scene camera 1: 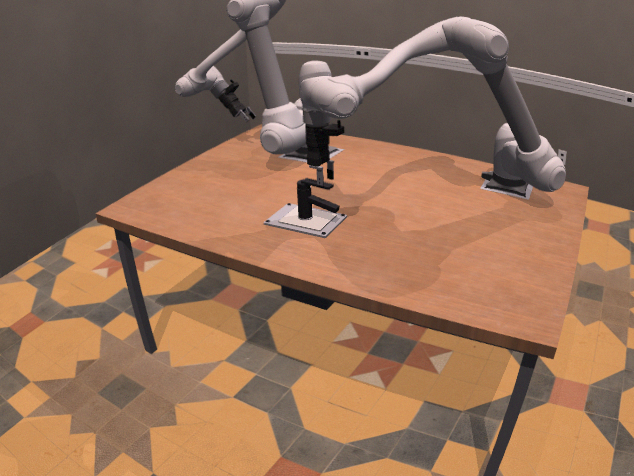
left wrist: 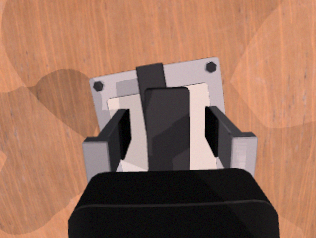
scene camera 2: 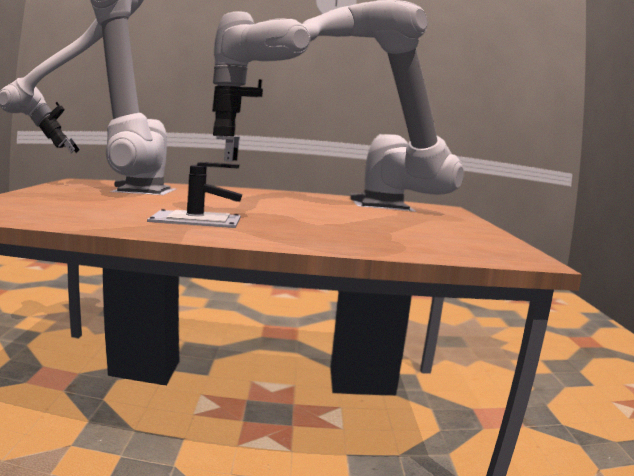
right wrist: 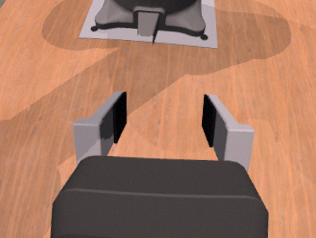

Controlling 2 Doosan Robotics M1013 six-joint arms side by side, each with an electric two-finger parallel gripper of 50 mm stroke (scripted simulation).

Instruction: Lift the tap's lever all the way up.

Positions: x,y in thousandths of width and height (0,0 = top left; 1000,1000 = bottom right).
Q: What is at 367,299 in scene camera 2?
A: My left gripper.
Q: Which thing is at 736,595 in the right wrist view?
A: My right gripper.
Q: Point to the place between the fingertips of my left gripper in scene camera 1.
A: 513,381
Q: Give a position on a lever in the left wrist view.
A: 530,460
